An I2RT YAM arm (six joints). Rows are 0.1 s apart.
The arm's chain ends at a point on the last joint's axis. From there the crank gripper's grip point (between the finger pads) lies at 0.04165 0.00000 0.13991 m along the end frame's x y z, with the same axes.
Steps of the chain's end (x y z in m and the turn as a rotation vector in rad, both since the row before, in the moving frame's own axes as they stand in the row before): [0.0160, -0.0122, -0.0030, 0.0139, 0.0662, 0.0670]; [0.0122, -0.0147, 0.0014, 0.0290, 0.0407, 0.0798]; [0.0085, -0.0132, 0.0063, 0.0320, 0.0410, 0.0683]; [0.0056, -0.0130, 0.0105, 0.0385, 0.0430, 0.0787]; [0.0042, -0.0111, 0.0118, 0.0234, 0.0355, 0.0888]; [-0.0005, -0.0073, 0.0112, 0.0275, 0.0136, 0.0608]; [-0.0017, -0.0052, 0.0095, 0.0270, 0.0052, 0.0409]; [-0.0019, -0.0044, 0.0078, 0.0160, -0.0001, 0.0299]
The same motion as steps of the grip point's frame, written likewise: [0.0251, -0.0110, -0.0061, 0.0139, 0.0662, 0.0670]; [0.0179, -0.0152, -0.0004, 0.0290, 0.0407, 0.0798]; [0.0142, -0.0146, 0.0045, 0.0320, 0.0410, 0.0683]; [0.0117, -0.0148, 0.0085, 0.0385, 0.0430, 0.0787]; [0.0091, -0.0104, 0.0102, 0.0234, 0.0355, 0.0888]; [0.0014, -0.0085, 0.0106, 0.0275, 0.0136, 0.0608]; [-0.0009, -0.0073, 0.0093, 0.0270, 0.0052, 0.0409]; [-0.0019, -0.0054, 0.0078, 0.0160, -0.0001, 0.0299]
